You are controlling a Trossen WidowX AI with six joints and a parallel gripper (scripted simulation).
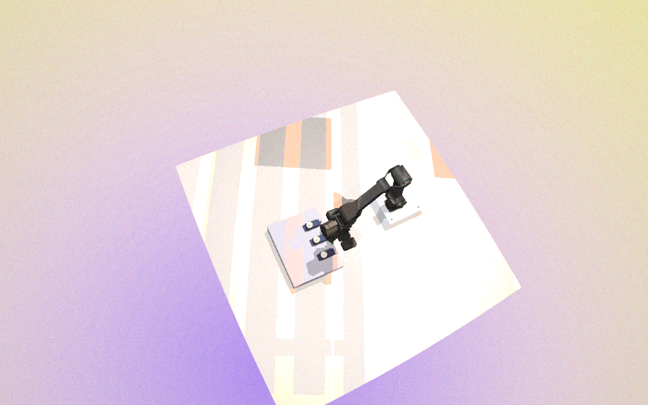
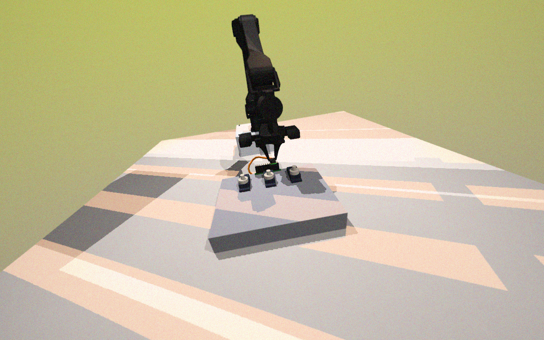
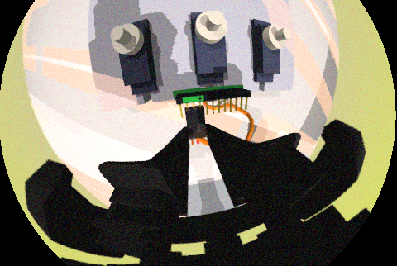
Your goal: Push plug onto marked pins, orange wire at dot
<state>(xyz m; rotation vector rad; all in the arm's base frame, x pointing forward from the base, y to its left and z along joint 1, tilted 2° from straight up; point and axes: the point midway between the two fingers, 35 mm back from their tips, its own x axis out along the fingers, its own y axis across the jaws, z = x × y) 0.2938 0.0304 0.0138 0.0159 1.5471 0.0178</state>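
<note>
Right now the green band is 3 cm ahead of my gripper tip. Round my gripper tip: pin header strip 3 cm ahead, 2 cm to the right, 1 cm below; then grey holder 19 cm ahead, 2 cm to the right, 5 cm below.
</note>
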